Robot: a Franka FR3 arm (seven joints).
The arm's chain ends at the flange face. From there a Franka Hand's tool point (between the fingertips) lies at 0.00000 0.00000 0.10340 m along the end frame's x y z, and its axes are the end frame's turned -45 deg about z.
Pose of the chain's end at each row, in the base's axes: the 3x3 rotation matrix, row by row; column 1 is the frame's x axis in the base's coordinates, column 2 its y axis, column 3 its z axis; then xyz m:
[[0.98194 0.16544 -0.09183], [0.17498 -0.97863 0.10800], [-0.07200 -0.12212 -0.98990]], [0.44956 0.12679 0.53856]
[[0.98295 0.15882 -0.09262], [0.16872 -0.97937 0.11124], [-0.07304 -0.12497 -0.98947]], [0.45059 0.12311 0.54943]
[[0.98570 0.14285 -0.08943], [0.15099 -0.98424 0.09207], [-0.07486 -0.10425 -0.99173]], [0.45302 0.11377 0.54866]
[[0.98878 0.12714 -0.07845], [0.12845 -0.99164 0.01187], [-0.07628 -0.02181 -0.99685]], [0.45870 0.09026 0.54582]
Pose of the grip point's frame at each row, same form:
[[0.57735 0.81132 -0.09183], [0.81573 -0.56827 0.10800], [0.03544 -0.13726 -0.98990]], [0.44006 0.13796 0.43620]
[[0.58275 0.80735 -0.09262], [0.81182 -0.57322 0.11124], [0.03672 -0.14001 -0.98947]], [0.44101 0.13461 0.44712]
[[0.59598 0.79801 -0.08943], [0.80273 -0.58920 0.09207], [0.02078 -0.12665 -0.99173]], [0.44377 0.12329 0.44612]
[[0.60927 0.78907 -0.07845], [0.79202 -0.61037 0.01187], [-0.03852 -0.06936 -0.99685]], [0.45059 0.09149 0.44275]

